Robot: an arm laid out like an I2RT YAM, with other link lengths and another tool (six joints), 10 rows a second.
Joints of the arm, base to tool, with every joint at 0 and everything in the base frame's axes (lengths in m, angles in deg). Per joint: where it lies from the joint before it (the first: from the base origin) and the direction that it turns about. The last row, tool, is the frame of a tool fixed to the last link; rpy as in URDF.
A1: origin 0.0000 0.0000 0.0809 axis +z
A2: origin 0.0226 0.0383 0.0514 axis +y
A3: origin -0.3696 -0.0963 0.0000 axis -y
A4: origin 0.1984 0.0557 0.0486 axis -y
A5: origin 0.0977 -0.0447 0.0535 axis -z
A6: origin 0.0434 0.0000 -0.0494 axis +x
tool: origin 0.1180 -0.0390 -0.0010 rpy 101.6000 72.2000 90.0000
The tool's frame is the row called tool.
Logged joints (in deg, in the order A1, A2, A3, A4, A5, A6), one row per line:
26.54 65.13 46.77 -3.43 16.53 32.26
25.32 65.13 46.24 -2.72 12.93 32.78
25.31 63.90 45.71 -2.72 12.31 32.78
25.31 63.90 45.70 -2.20 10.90 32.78
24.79 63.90 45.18 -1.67 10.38 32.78
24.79 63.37 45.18 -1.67 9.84 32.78
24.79 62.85 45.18 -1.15 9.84 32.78
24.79 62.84 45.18 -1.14 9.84 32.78
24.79 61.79 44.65 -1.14 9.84 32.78
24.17 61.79 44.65 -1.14 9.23 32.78
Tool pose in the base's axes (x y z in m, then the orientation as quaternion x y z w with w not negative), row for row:
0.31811 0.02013 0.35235 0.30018 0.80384 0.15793 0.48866
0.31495 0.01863 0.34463 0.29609 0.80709 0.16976 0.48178
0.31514 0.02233 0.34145 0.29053 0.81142 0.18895 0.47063
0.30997 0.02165 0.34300 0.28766 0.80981 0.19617 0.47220
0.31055 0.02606 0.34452 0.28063 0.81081 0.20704 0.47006
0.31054 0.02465 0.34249 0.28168 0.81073 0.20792 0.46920
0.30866 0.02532 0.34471 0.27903 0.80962 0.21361 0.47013
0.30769 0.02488 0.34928 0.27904 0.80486 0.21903 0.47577
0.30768 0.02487 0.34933 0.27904 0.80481 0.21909 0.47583
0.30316 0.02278 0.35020 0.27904 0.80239 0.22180 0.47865
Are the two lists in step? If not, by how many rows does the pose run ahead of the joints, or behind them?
The pose runs 1 row behind the joints: the pose in row i belongs to the joints in row i - 1.
